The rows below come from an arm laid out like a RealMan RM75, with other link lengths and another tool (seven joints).
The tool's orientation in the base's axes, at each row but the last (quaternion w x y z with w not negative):
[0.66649 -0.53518 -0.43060 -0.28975]
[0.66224 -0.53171 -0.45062 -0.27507]
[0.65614 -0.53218 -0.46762 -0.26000]
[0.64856 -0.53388 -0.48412 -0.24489]
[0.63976 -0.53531 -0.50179 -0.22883]
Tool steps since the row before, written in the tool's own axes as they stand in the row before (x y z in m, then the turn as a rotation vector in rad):
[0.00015 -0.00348 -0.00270 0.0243 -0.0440 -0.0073]
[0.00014 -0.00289 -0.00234 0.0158 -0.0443 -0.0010]
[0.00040 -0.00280 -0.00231 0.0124 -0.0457 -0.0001]
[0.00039 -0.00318 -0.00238 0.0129 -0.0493 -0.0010]
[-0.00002 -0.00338 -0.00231 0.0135 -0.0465 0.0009]
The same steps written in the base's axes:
[-0.00217 -0.00349 0.00159 -0.0241 -0.0166 0.0415]
[-0.00166 -0.00303 0.00138 -0.0301 -0.0117 0.0342]
[-0.00140 -0.00295 0.00164 -0.0330 -0.0118 0.0318]
[-0.00162 -0.00312 0.00189 -0.0355 -0.0136 0.0340]
[-0.00190 -0.00321 0.00170 -0.0337 -0.0109 0.0331]

